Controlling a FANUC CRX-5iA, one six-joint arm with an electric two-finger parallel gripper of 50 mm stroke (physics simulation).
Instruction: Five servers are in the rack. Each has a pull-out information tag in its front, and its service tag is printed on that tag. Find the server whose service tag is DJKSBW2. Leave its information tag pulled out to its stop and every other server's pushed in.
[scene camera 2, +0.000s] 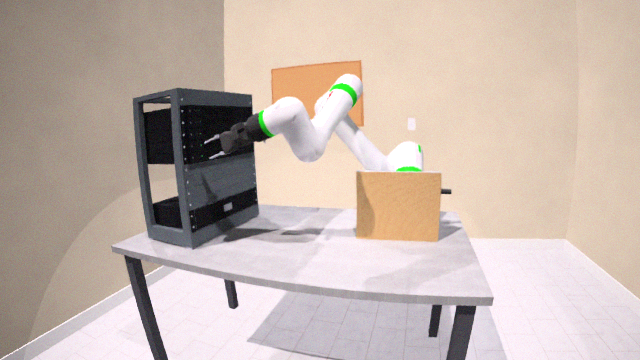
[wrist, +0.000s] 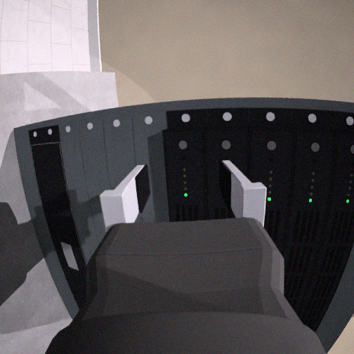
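Observation:
There's a server rack (scene camera 2: 215, 195), and you get that rack in the wrist view as well, at (wrist: 291, 145). My own gripper (wrist: 183, 177) is visible too.

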